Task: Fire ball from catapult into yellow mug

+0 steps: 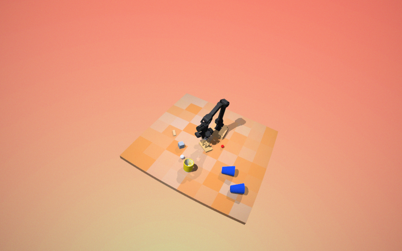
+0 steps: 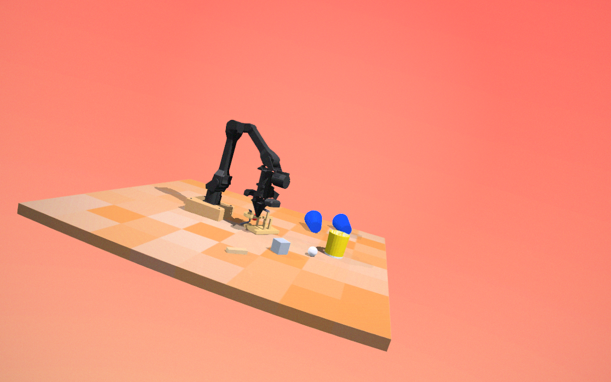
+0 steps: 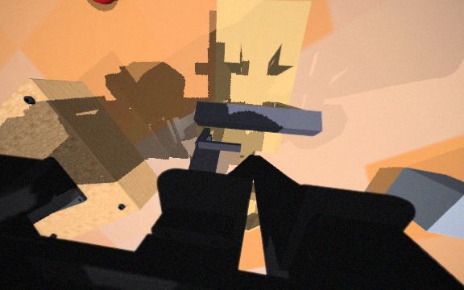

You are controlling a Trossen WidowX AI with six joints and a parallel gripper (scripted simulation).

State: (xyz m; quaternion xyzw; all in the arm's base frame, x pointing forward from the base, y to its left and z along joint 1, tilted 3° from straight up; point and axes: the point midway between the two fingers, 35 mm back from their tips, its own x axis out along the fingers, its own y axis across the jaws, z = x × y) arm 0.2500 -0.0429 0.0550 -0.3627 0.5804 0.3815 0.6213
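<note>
Right now the wooden catapult is 2 cm behind my gripper tip, 2 cm to the left of it and 2 cm below it. From my gripper tip the other things lie so: red ball (8 cm behind, 19 cm to the left, 5 cm below); then grey cube (17 cm ahead, 14 cm to the right, 5 cm below); then catapult frame (1 cm ahead, 4 cm to the left, 1 cm above).
</note>
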